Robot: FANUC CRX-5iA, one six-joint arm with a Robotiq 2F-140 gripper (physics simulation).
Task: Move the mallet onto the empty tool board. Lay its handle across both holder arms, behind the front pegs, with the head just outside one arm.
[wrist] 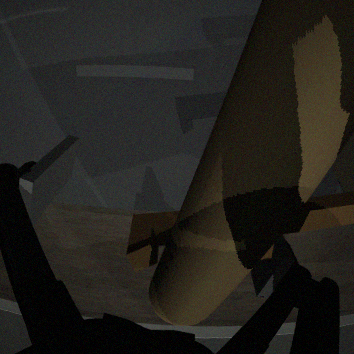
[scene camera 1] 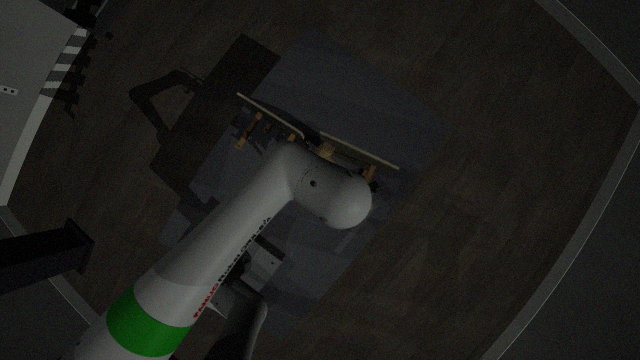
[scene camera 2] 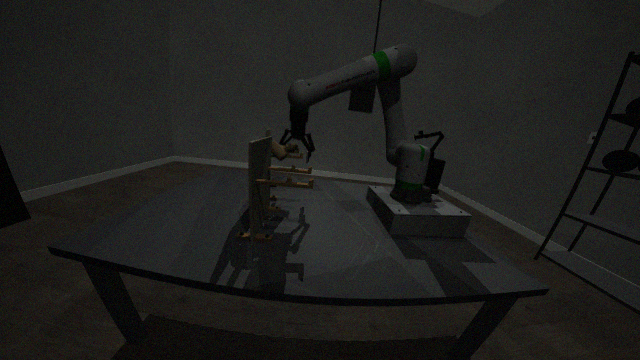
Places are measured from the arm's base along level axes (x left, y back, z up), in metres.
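Where they show: gripper, between the fingertips: (wrist: 162,185) (scene camera 2: 296,159); arm's base, origin of its link: (scene camera 2: 405,197).
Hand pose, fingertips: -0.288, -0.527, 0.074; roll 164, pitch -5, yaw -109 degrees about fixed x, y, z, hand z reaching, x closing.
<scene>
Each offset is from my fingertips to the top centre of the thing, as dx, dy, dz. "spot": to the spot under its first point. Level surfaces: height alone.
The pale wooden mallet {+0.092, -0.047, +0.110} (scene camera 1: 326,149) (scene camera 2: 278,150) (wrist: 205,287) lies on the farther tool board in scene camera 2, its handle end over a holder arm (scene camera 2: 296,156) (wrist: 332,214). My gripper (scene camera 2: 296,149) (wrist: 162,185) is open around the handle near its end, with nothing clamped. In the wrist view the handle runs close to the right finger. In scene camera 1 the arm hides the gripper. The empty tool board (scene camera 1: 272,116) (scene camera 2: 259,172) stands upright, nearer scene camera 2. Its two holder arms (scene camera 2: 290,170) (scene camera 2: 285,183) stick out towards the robot, with raised front pegs.
The mallet's own board {spot: +0.104, -0.140, +0.158} (scene camera 1: 360,150) (scene camera 2: 268,133) stands beside the empty one with a narrow gap. Both stand on the grey table {dz -0.162} (scene camera 1: 310,270) (scene camera 2: 165,240). The robot's base block (scene camera 2: 430,225) is at the right in scene camera 2. A dark shelf rack (scene camera 2: 574,197) stands beyond the table.
</scene>
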